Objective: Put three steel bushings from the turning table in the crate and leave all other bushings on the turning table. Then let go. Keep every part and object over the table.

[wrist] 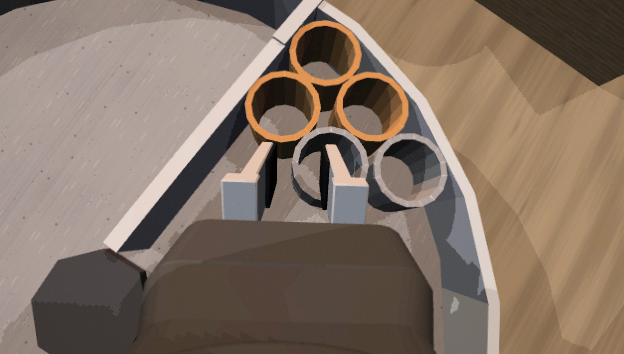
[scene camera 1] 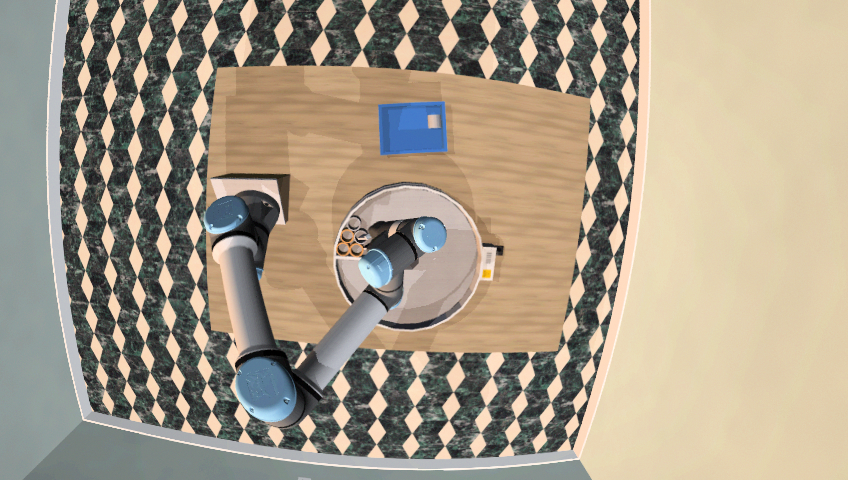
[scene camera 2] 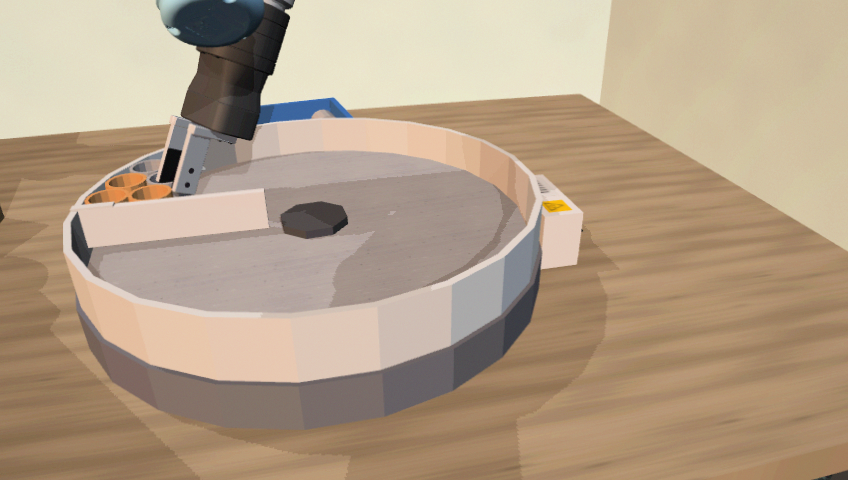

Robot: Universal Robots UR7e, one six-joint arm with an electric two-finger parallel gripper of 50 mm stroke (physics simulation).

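Frame: origin at the arm's base, x right, y ahead, z up, level; centimetres.
Where they show: gripper, fingertip midpoint: (wrist: 298, 163) (scene camera 1: 363, 241) (scene camera 2: 175, 187); arm's base, origin of the base link: (scene camera 1: 255, 206).
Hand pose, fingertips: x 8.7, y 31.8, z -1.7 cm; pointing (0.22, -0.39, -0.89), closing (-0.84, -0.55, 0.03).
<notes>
Things, the pixels of their centre, and the offset from my fingertips. "pt": a spot on its surface instead.
- second steel bushing, body centre: (wrist: 398, 176) (scene camera 2: 152, 183) (scene camera 1: 354, 223) dx -4.9, dy -3.0, dz -1.2 cm
- blue crate, body centre: (scene camera 2: 285, 132) (scene camera 1: 412, 127) dx -32.5, dy +11.4, dz -5.9 cm
- pale bushing, body centre: (scene camera 2: 325, 124) (scene camera 1: 434, 121) dx -34.9, dy +17.7, dz -6.0 cm
- dark hub, body centre: (wrist: 93, 307) (scene camera 2: 314, 219) dx +4.8, dy +12.7, dz -2.7 cm
- white box with a yellow label, surface spot: (scene camera 2: 561, 234) pt dx +10.1, dy +36.0, dz -4.7 cm
My gripper (scene camera 2: 174, 185) (wrist: 298, 163) is part open and empty, low over the turning table (scene camera 1: 440, 202) (scene camera 2: 226, 344) (wrist: 175, 55). In the wrist view its right finger is over or in the bore of one steel bushing (wrist: 330, 131); the left finger is outside, left of that wall. Depth is unclear. A second steel bushing (wrist: 425, 155) (scene camera 1: 355, 218) stands right of it by the rim. Three orange bushings (wrist: 358, 52) (wrist: 248, 107) (wrist: 405, 107) stand upright behind them. The blue crate (scene camera 1: 410, 142) (scene camera 2: 297, 110) holds a pale bushing (scene camera 1: 434, 121) (scene camera 2: 322, 114) on its side, apparently steel.
A pale divider wall (scene camera 2: 178, 218) (wrist: 200, 130) borders the bushings on one side, the turning table's raised rim on the other. A dark hub (scene camera 2: 314, 218) (wrist: 85, 300) stands at its centre. A white box with a yellow label (scene camera 1: 487, 261) (scene camera 2: 561, 234) sits outside the rim.
</notes>
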